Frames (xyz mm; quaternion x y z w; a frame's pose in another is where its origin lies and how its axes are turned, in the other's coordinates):
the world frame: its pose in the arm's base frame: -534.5 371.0 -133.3 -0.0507 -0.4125 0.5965 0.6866
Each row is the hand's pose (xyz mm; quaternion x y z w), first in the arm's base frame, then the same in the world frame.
Working: the arm's base frame: its pose in the world frame: -279.8 -595.4 -91.1 0.0507 0.4125 -0.5965 0.6866

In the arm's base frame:
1: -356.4 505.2 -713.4 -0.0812 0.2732 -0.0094 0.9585
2: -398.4 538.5 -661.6 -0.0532 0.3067 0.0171 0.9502
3: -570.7 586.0 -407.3 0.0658 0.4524 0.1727 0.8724
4: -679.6 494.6 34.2 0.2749 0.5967 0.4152 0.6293
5: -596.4 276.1 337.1 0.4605 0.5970 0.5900 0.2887
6: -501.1 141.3 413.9 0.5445 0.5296 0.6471 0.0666
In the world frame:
1: -187.2 225.4 -548.1 0.1519 0.6319 -0.5309 0.5439
2: -130.2 238.4 -501.9 0.2016 0.6334 -0.5176 0.5388
3: 48.4 242.9 -247.5 0.4305 0.6225 -0.4060 0.5121
4: 198.7 53.7 148.4 0.7479 0.4843 -0.1734 0.4197
5: 159.5 -243.0 386.8 0.9304 0.2244 0.0732 0.2806
6: 77.4 -398.4 434.3 0.9600 0.0335 0.2068 0.1856

